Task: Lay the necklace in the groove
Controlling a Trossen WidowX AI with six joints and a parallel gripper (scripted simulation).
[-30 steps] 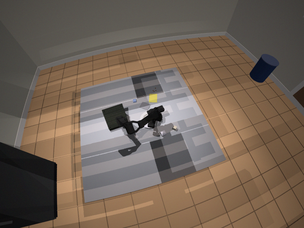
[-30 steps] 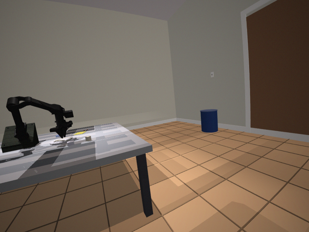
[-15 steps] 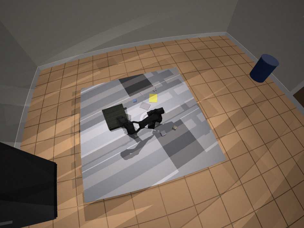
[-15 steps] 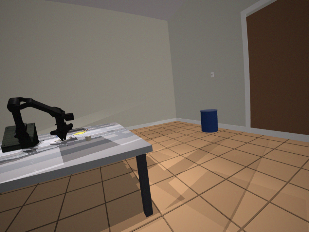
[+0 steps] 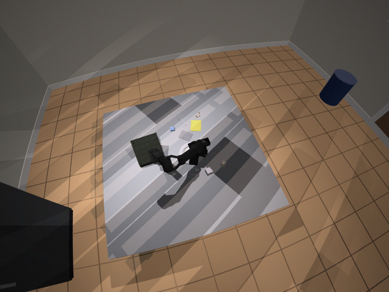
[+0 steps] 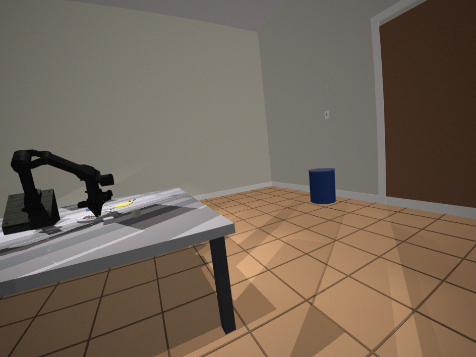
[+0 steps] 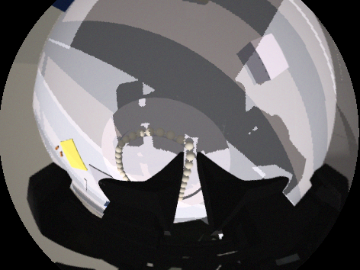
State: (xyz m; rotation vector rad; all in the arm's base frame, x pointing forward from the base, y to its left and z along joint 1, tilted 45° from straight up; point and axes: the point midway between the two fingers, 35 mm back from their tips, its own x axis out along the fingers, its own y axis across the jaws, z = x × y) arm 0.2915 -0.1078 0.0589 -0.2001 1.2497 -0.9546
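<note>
My gripper tip is 1 cm past the round bead board, 6 cm to the right of it and 1 cm above it. Also, from my gripper tip: grey card 24 cm to the left, 1 cm below; beige cube 18 cm ahead, 13 cm to the right; white block 6 cm ahead, 14 cm to the right.
</note>
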